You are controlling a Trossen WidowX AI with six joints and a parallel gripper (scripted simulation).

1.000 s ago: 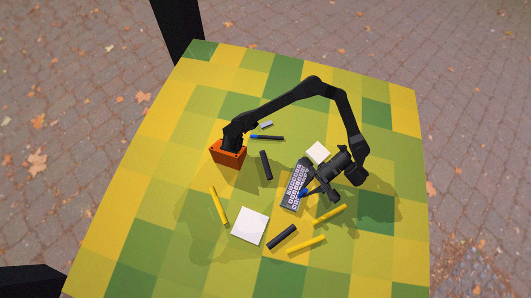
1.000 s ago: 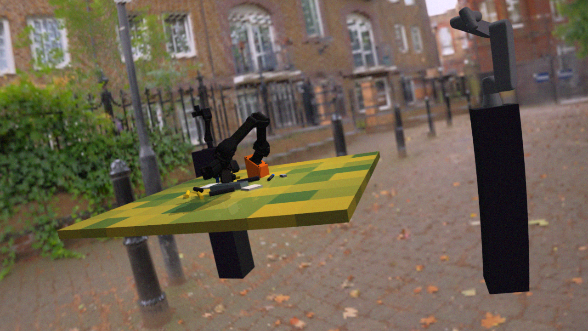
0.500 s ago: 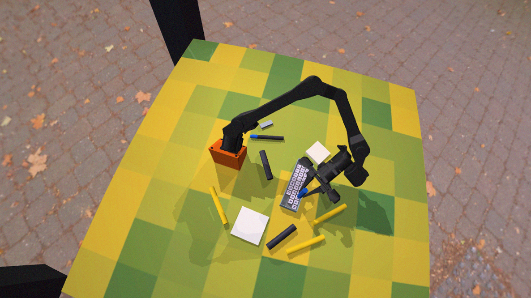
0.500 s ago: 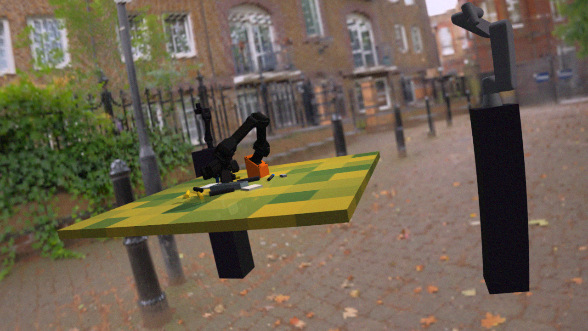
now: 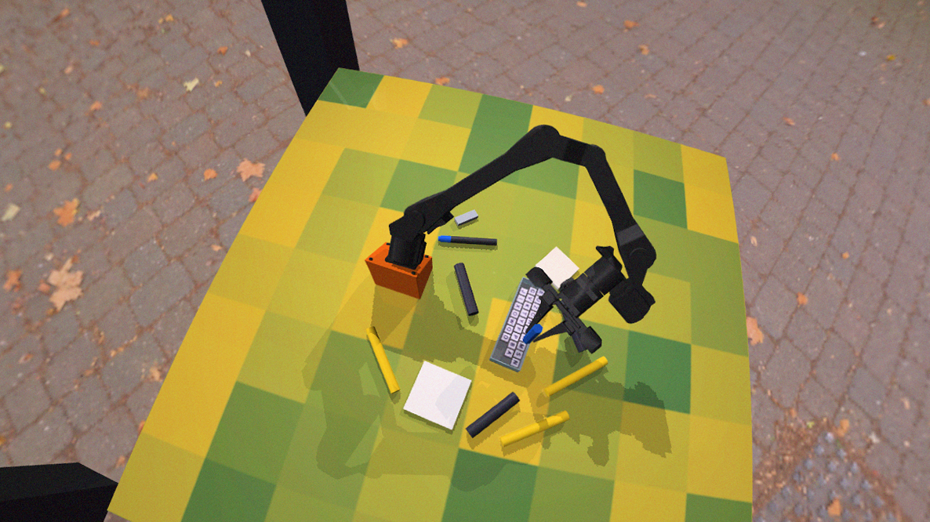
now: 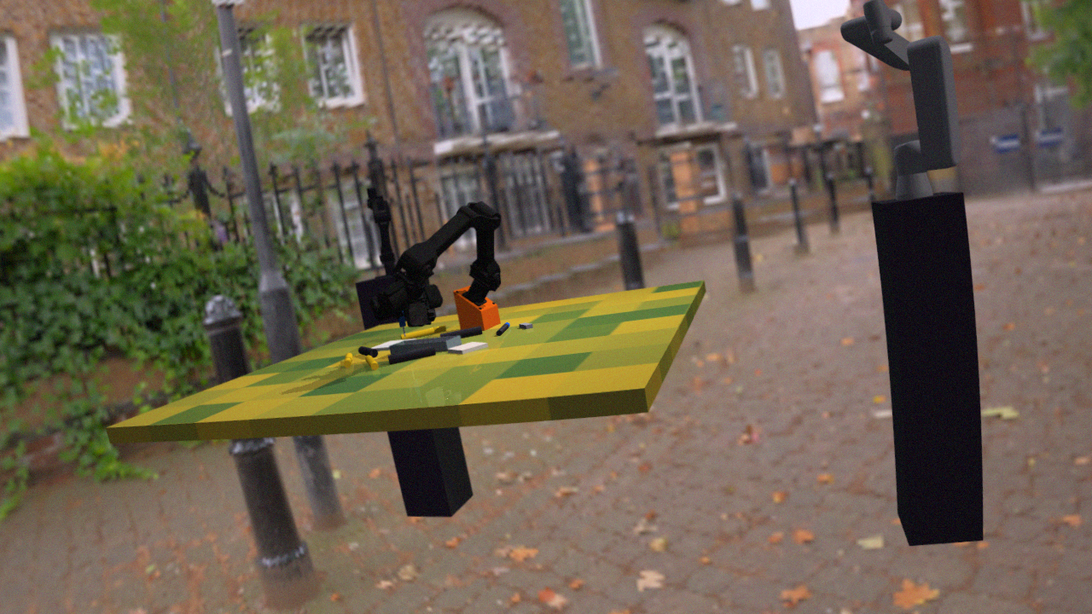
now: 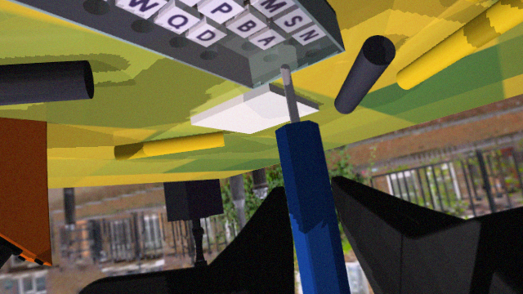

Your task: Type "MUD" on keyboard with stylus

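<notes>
My gripper tip is 9 cm above the D key, 4 cm past it and 1 cm to the right of it. The rest, counted from my gripper tip: m key: 9 cm below; white pad: 14 cm to the right, 14 cm behind, 10 cm below; blue stylus: 1 cm below.
</notes>
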